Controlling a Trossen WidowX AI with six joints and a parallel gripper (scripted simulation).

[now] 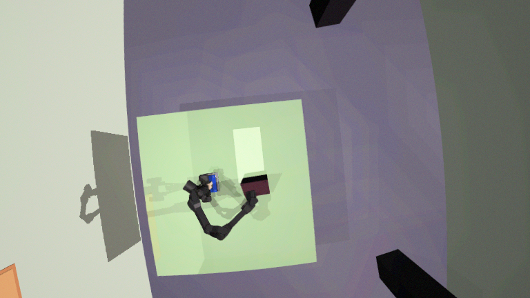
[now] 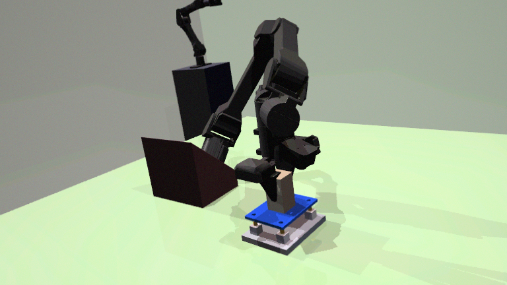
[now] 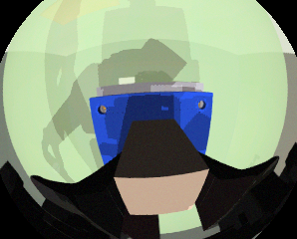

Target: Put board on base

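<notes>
Now: the blue board 10 mm below my gripper tip. Round my gripper tip: grey base: 70 mm below.
</notes>
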